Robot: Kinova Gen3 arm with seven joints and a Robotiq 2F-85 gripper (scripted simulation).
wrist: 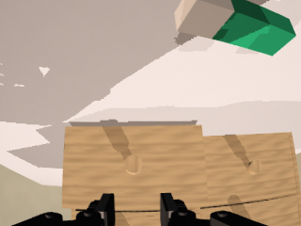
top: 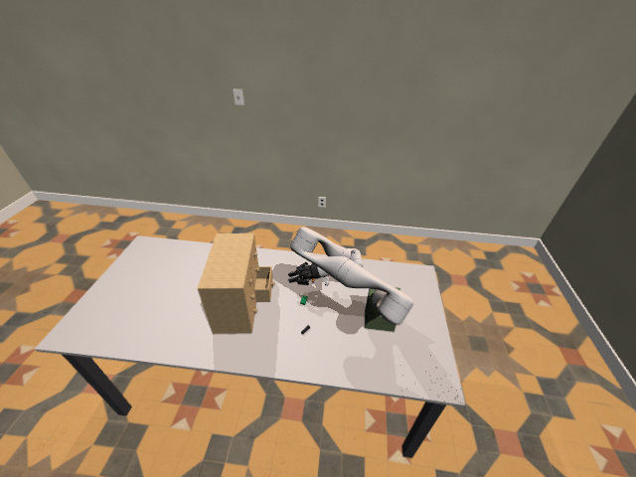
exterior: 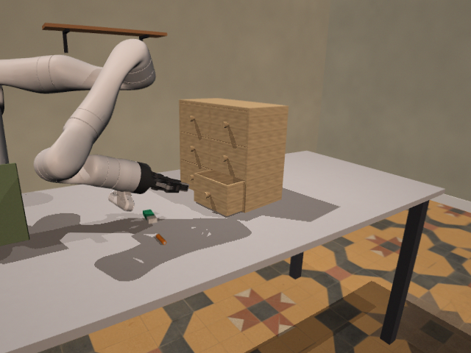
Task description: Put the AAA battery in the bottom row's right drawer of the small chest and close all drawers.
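My hand is 9 cm past the orange AAA battery, 9 cm to the left of it and 9 cm above it. The rest, counted from my hand: white eraser (7 cm behind, 4 cm to the left, 9 cm below); small black cylinder (11 cm behind, 21 cm to the left, 9 cm below).
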